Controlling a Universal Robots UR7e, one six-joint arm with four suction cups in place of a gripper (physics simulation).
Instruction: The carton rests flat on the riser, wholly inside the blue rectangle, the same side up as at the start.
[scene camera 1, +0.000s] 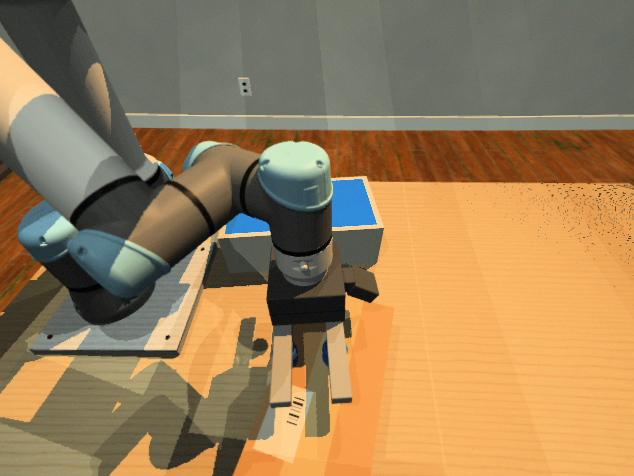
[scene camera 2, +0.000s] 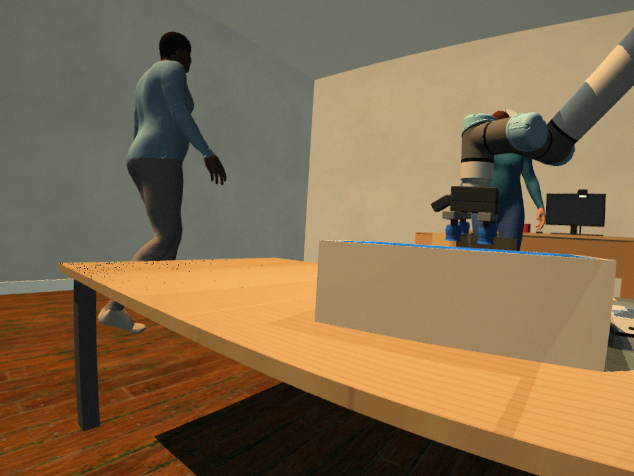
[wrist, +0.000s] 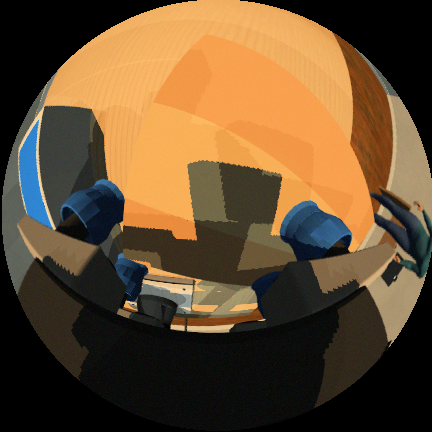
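Seen in the pictures: hand at its tool point: (scene camera 2: 472, 239) (wrist: 199, 249); arm's base at its link origin: (wrist: 156, 302).
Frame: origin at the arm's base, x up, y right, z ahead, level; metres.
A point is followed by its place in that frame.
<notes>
The carton (scene camera 1: 366, 379) @[y 0.264, x 0.129, z 0.491 m] (wrist: 250, 112) @[y 0.180, x 0.129, z 0.506 m] is a flat orange box with a barcode label (scene camera 1: 294, 410) @[y 0.296, x 0.130, z 0.392 m], lying on the table (scene camera 1: 512, 332) @[y 0.135, x -0.018, z 0.825 m] in front of the riser. My suction tool (scene camera 1: 309, 358) @[y 0.230, x 0.129, z 0.414 m] (scene camera 2: 470, 230) @[y 0.105, x 0.129, z 0.416 m] (wrist: 209, 233) points straight down, and its blue cups sit on the carton's top face. I cannot tell whether the carton is off the table. The grey riser (scene camera 1: 245, 250) @[y -0.054, x 0.058, z 0.280 m] (scene camera 2: 461, 297) @[y -0.257, x 0.045, z 0.382 m] (wrist: 64, 144) @[y -0.060, x 0.046, z 0.521 m] stands just behind the tool. Its blue rectangle (scene camera 1: 353, 205) @[y -0.143, x 0.102, z 0.532 m] (scene camera 2: 410, 244) @[y -0.167, x 0.102, z 0.476 m] (wrist: 31, 173) has nothing on it where it shows; my arm hides part of it.
The arm's grey base plate (scene camera 1: 169, 317) @[y 0.072, x 0.003, z 0.129 m] lies left of the carton. A person (scene camera 2: 163, 153) walks beyond the table's far side. Another person (scene camera 2: 512, 195) stands behind the arm near a desk with a monitor (scene camera 2: 575, 209).
</notes>
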